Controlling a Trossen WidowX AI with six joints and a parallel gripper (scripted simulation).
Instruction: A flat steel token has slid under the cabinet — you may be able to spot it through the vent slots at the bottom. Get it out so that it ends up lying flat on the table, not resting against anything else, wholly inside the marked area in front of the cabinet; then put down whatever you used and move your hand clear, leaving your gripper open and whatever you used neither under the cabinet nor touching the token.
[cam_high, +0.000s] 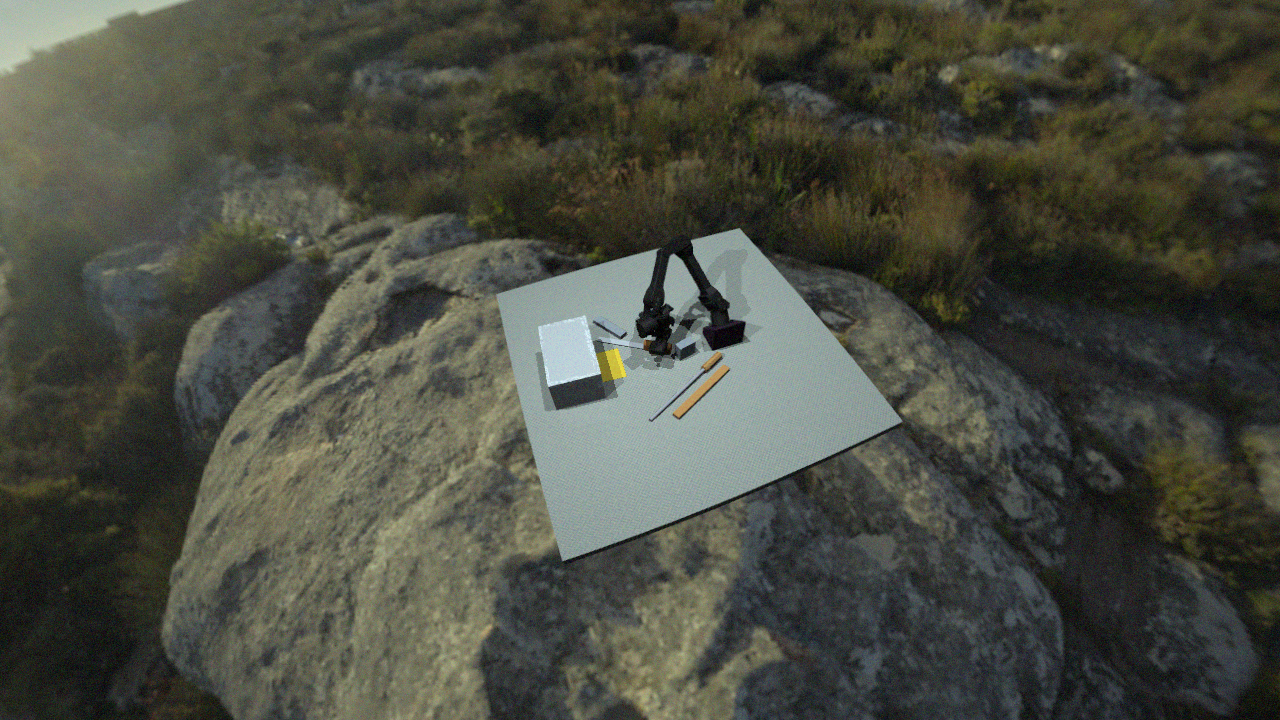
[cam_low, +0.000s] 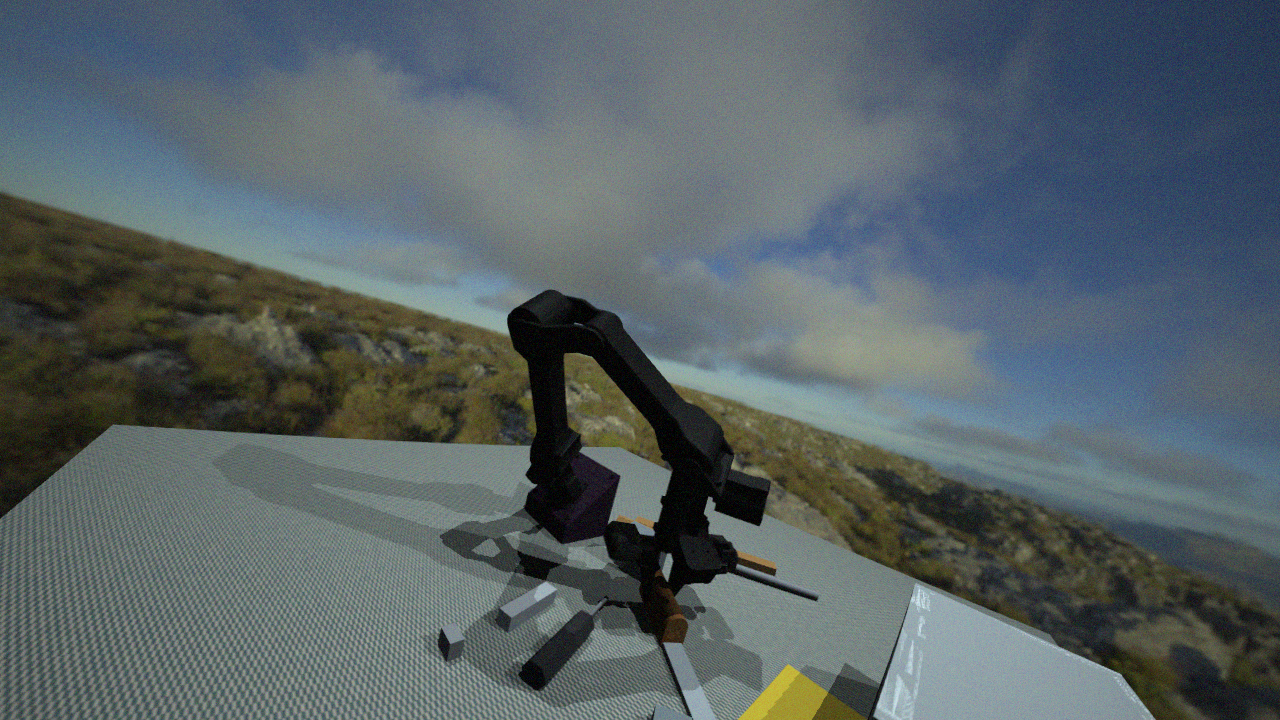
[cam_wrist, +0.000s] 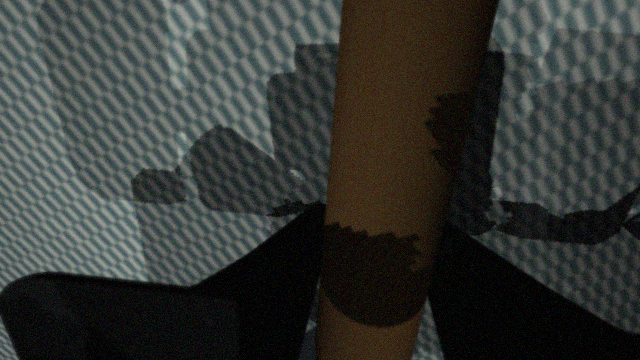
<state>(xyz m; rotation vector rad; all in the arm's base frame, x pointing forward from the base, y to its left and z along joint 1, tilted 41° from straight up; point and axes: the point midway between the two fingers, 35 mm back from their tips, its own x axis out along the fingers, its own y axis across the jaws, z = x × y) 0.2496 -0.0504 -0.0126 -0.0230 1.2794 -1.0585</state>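
Right now the grey block is 70 mm behind my gripper tip, 60 mm to the left of it and 20 mm above it. The rest, counted from my gripper tip: grey bar (160 mm to the right, 90 mm behind); then small grey cube (260 mm to the right, 80 mm behind); then wooden stick (250 mm to the left, 50 mm behind).
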